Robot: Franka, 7 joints.
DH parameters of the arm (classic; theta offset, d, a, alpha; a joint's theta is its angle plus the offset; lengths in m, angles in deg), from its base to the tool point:
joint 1: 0 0.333 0 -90
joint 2: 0 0 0 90
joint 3: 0 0.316 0.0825 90
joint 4: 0 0 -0.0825 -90
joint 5: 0 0.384 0 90
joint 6: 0 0 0.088 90
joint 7: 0 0.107 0 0
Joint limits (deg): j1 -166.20..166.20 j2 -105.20..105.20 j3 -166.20..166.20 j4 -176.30..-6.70 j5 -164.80..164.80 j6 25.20..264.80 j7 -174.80..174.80
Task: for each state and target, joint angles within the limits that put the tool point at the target. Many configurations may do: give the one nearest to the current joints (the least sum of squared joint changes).
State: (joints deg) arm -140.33 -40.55 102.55 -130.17 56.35 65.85 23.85
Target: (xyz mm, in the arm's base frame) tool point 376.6 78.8 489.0
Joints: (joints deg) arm -126.01 6.61 122.60 -124.75 57.75 38.44 23.85
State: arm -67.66 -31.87 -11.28 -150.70 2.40 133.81 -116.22
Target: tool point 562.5 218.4 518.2
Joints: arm -16.85 1.43 38.37 -113.46 1.19 146.45 -116.22
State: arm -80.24 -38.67 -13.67 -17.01 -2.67 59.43 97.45
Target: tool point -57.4 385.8 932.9
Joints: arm -87.51 -49.63 -10.69 -10.79 -0.70 51.16 97.45
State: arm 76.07 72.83 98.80 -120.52 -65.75 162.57 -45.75
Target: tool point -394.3 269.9 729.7
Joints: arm 67.26 74.94 121.58 -115.48 -66.47 168.72 -45.75
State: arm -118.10 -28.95 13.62 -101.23 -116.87 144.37 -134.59
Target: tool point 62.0 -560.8 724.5
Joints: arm -110.34 -8.32 23.67 -98.69 -116.64 144.61 -134.59
